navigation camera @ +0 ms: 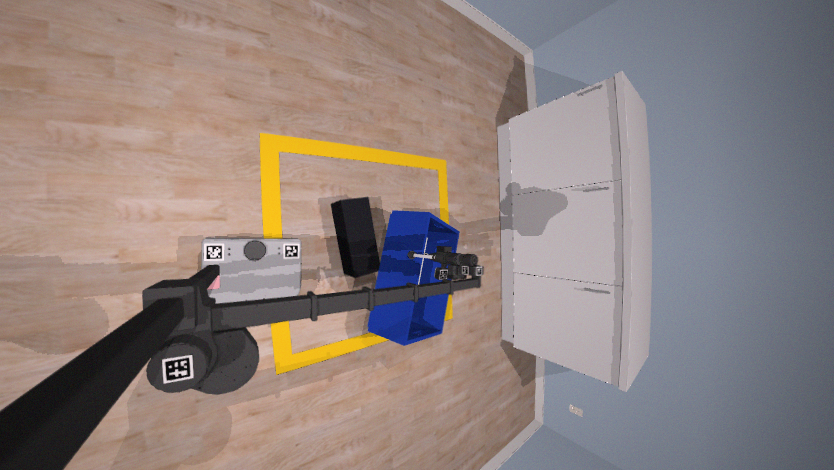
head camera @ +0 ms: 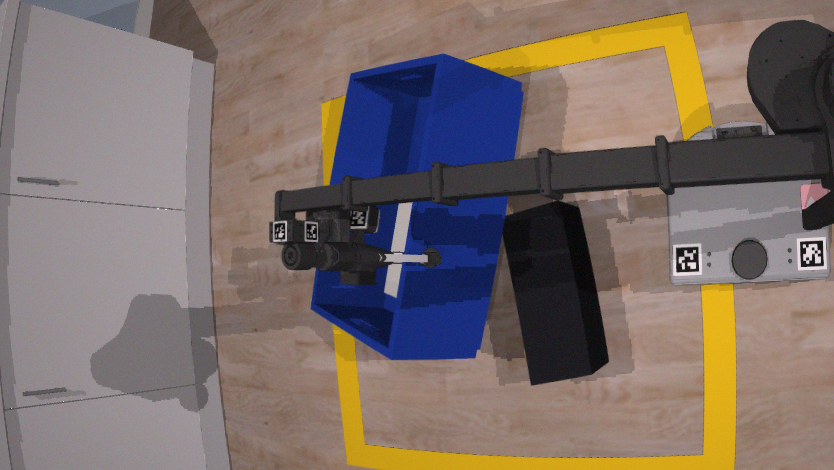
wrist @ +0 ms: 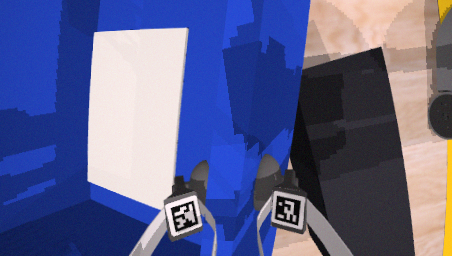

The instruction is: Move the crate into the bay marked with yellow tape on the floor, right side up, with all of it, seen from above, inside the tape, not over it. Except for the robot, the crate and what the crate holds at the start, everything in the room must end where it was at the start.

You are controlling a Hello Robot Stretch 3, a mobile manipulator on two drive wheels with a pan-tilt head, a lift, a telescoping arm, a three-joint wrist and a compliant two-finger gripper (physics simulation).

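Places are measured from the robot's base along level axes (x ahead, y left, z up), in metres.
Pixels of known places: gripper, fingertip midpoint: [navigation camera: 412,254] [head camera: 427,258]; robot's base at its link origin: [navigation camera: 254,249] [head camera: 746,257].
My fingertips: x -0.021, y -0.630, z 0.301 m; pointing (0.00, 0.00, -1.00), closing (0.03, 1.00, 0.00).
For each thing: its top centre in the pictures, then the offset to it from my fingertips. "*": a spot on its surface instead.
- bay's cabinet-side yellow tape at a spot on its surface: [head camera: 717,373] [navigation camera: 272,192] * dx +0.274, dy +0.564, dz -0.301 m
- black box at its top centre: [wrist: 364,179] [head camera: 546,295] [navigation camera: 361,236] dx +0.081, dy +0.196, dz -0.140 m
- grey-white cabinet at a spot on its surface: [head camera: 99,280] * dx +0.055, dy -1.037, dz +0.209 m
The blue crate [head camera: 478,116] [navigation camera: 402,233] [wrist: 205,90] is open side up, with a white flat piece [head camera: 392,284] [wrist: 137,120] inside. From the head view it covers part of the bay's cabinet-side yellow tape [head camera: 717,373] [navigation camera: 270,192] [wrist: 448,200] and one adjoining corner; the rest of it appears within the outline. My gripper [head camera: 430,257] [navigation camera: 411,255] [wrist: 235,176] is shut on the crate's robot-side wall, one finger inside and one outside. The wall shows between the fingertips in the wrist view. Whether the crate's bottom touches the floor is unclear.
A black box [head camera: 554,291] [navigation camera: 354,236] [wrist: 360,150] lies inside the tape, between crate and robot base [head camera: 712,221] [navigation camera: 250,274]. It is very close to the crate; contact is unclear. The base overlaps the tape. A grey-white cabinet [head camera: 99,280] [navigation camera: 566,233] stands beyond the crate against the wall.
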